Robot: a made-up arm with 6 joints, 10 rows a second.
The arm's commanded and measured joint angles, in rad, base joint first. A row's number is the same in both.
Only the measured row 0 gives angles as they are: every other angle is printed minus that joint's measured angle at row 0.
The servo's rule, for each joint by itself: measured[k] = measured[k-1] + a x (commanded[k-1-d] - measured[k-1]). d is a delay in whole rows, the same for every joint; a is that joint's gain. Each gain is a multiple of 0.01, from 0.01 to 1. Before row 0 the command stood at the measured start. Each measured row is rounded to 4 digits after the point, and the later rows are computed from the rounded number. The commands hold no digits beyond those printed.
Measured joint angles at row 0: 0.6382 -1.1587 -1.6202 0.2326 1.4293 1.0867
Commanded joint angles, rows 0 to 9: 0.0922 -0.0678 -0.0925 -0.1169 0.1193 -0.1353; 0.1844 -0.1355 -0.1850 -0.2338 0.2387 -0.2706; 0.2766 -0.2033 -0.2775 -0.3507 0.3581 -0.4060; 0.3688 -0.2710 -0.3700 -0.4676 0.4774 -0.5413; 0.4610 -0.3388 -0.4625 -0.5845 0.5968 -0.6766; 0.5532 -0.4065 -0.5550 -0.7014 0.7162 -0.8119; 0.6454 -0.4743 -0.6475 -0.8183 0.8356 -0.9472; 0.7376 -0.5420 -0.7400 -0.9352 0.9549 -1.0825; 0.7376 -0.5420 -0.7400 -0.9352 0.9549 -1.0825; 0.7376 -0.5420 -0.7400 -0.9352 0.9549 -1.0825
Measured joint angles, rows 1 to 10: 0.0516 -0.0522 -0.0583 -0.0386 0.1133 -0.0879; 0.1260 -0.1163 -0.1381 -0.1030 0.2324 -0.2067; 0.2103 -0.1833 -0.2259 -0.1847 0.3518 -0.3362; 0.2991 -0.2508 -0.3167 -0.2781 0.4711 -0.4695; 0.3898 -0.3186 -0.4086 -0.3792 0.5905 -0.6041; 0.4813 -0.3863 -0.5008 -0.4855 0.7099 -0.7392; 0.5732 -0.4541 -0.5932 -0.5953 0.8293 -0.8744; 0.6653 -0.5218 -0.6857 -0.7075 0.9486 -1.0097; 0.7058 -0.5374 -0.7199 -0.7826 0.9546 -1.0570; 0.7236 -0.5409 -0.7326 -0.8330 0.9549 -1.0736
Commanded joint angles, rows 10 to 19: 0.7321 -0.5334 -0.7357 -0.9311 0.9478 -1.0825; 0.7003 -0.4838 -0.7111 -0.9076 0.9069 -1.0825; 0.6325 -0.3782 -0.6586 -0.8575 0.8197 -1.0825; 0.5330 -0.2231 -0.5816 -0.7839 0.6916 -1.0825; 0.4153 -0.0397 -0.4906 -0.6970 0.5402 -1.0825; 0.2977 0.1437 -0.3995 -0.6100 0.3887 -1.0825; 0.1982 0.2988 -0.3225 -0.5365 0.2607 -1.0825; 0.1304 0.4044 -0.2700 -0.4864 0.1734 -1.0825; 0.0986 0.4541 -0.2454 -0.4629 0.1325 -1.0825; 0.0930 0.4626 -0.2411 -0.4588 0.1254 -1.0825
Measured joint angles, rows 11 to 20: 0.7284 -0.5351 -0.7346 -0.8654 0.9482 -1.0794; 0.7127 -0.4956 -0.7198 -0.8793 0.9090 -1.0814; 0.6678 -0.4052 -0.6812 -0.8721 0.8242 -1.0821; 0.5923 -0.2650 -0.6185 -0.8430 0.6982 -1.0824; 0.4932 -0.0915 -0.5379 -0.7948 0.5481 -1.0825; 0.3837 0.0896 -0.4507 -0.7338 0.3967 -1.0825; 0.2798 0.2507 -0.3699 -0.6687 0.2675 -1.0825; 0.1961 0.3690 -0.3070 -0.6085 0.1781 -1.0825; 0.1415 0.4345 -0.2682 -0.5605 0.1348 -1.0825; 0.1143 0.4561 -0.2511 -0.5269 0.1259 -1.0825
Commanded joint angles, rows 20 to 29: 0.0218 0.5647 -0.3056 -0.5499 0.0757 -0.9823; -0.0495 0.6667 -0.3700 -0.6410 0.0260 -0.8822; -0.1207 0.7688 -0.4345 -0.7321 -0.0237 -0.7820; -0.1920 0.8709 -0.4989 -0.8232 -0.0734 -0.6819; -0.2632 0.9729 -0.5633 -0.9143 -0.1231 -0.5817; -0.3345 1.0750 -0.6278 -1.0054 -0.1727 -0.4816; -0.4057 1.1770 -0.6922 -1.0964 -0.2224 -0.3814; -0.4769 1.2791 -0.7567 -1.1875 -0.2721 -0.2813; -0.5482 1.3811 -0.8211 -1.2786 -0.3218 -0.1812; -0.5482 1.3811 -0.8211 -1.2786 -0.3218 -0.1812
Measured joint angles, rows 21 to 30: 0.0625 0.5397 -0.2854 -0.5345 0.0782 -1.0174; -0.0002 0.6375 -0.3387 -0.5696 0.0286 -0.9295; -0.0677 0.7386 -0.3991 -0.6232 -0.0211 -0.8336; -0.1373 0.8405 -0.4620 -0.6892 -0.0708 -0.7350; -0.2078 0.9424 -0.5258 -0.7635 -0.1205 -0.6354; -0.2788 1.0445 -0.5901 -0.8433 -0.1701 -0.5354; -0.3499 1.1465 -0.6544 -0.9268 -0.2198 -0.4353; -0.4210 1.2486 -0.7188 -1.0128 -0.2695 -0.3352; -0.4922 1.3506 -0.7832 -1.1005 -0.3192 -0.2351; -0.5236 1.3741 -0.8071 -1.1593 -0.3217 -0.2001
